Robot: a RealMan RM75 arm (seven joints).
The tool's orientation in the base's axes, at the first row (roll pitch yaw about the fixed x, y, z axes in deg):
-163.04, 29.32, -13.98
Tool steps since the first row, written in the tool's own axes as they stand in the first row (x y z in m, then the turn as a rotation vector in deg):
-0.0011, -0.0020, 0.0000, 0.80, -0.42, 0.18
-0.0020, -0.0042, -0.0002, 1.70, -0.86, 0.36
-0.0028, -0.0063, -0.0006, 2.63, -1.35, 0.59
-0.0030, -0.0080, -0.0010, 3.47, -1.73, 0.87
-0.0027, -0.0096, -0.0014, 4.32, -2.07, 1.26
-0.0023, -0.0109, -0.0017, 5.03, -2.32, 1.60
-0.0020, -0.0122, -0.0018, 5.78, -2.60, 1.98
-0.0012, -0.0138, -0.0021, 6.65, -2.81, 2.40
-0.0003, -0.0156, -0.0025, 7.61, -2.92, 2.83
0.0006, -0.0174, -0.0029, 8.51, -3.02, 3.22
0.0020, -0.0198, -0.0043, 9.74, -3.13, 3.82
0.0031, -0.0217, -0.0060, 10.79, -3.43, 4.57
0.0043, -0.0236, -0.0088, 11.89, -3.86, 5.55
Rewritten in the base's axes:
-0.0002, 0.0020, 0.0010, 0.76, 0.28, -0.44
-0.0001, 0.0041, 0.0022, 1.62, 0.55, -0.91
0.0002, 0.0060, 0.0035, 2.50, 0.89, -1.44
0.0008, 0.0074, 0.0043, 3.24, 1.16, -1.98
0.0018, 0.0086, 0.0049, 3.94, 1.44, -2.64
0.0027, 0.0096, 0.0053, 4.50, 1.65, -3.21
0.0035, 0.0106, 0.0056, 5.09, 1.89, -3.82
0.0049, 0.0118, 0.0058, 5.74, 2.06, -4.54
0.0065, 0.0130, 0.0062, 6.43, 2.13, -5.34
0.0081, 0.0143, 0.0066, 7.08, 2.18, -6.08
0.0107, 0.0156, 0.0076, 7.93, 2.26, -7.16
0.0129, 0.0164, 0.0090, 8.64, 2.60, -8.22
0.0157, 0.0167, 0.0112, 9.36, 3.14, -9.47

